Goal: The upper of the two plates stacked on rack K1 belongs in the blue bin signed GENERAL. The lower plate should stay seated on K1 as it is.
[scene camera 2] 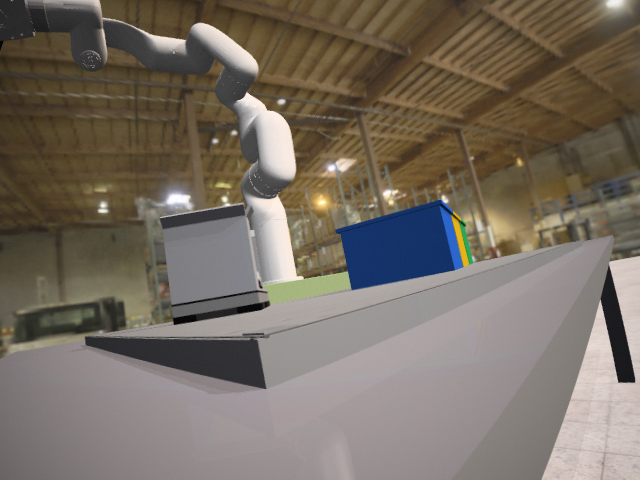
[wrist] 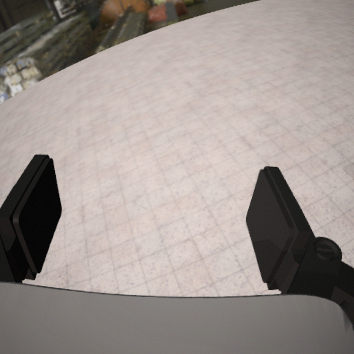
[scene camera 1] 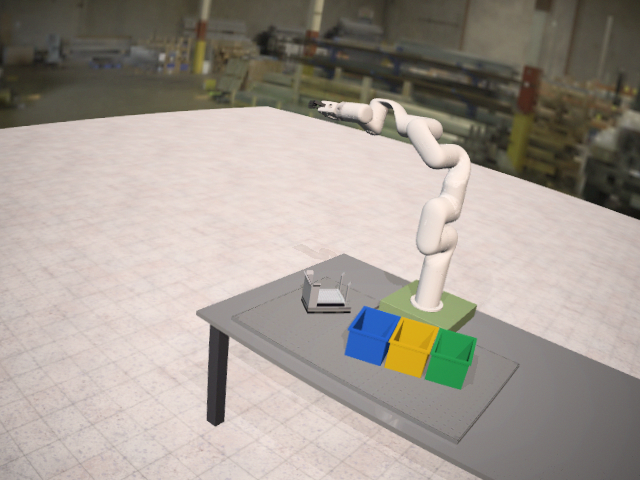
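Where they show: gripper, fingertip midpoint: (wrist: 154,188) (scene camera 1: 317,108); arm's base, origin of the base link: (scene camera 2: 278,285) (scene camera 1: 426,303).
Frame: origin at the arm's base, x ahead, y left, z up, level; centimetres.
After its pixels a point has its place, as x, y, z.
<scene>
The grey rack K1 (scene camera 1: 310,297) {34.3, -28.7, 2.2} (scene camera 2: 209,258) {31.8, -32.3, 2.5} stands near the table's far left part in scene camera 1. A pale plate surface (scene camera 1: 329,296) {26.0, -26.4, 0.8} shows inside it; I cannot tell the two stacked plates apart at this size, and the rack's wall hides them in scene camera 2. The blue bin (scene camera 1: 368,341) {44.5, 1.5, 3.3} (scene camera 2: 398,248) {39.4, -6.7, 0.7} stands upright to the right of the rack; no sign on it is readable. My gripper (scene camera 1: 313,104) {-5.7, -66.4, 58.9} (wrist: 154,188) {-5.7, -66.4, 58.9} is open and empty, high above the table and far from the rack, with bare floor between its fingers in the wrist view.
A yellow bin (scene camera 1: 409,352) {40.9, 14.0, 3.8} and a green bin (scene camera 1: 448,364) {37.4, 25.9, 3.5} stand in a row beside the blue bin. The arm rises from a green base block (scene camera 1: 392,305) {11.4, -8.4, -0.1} behind the bins. Thin upright posts (scene camera 1: 341,282) {18.9, -26.8, 4.1} stand at the rack's right side. The grey table (scene camera 1: 558,408) {20.5, 61.9, -5.3} has a thin board on it.
</scene>
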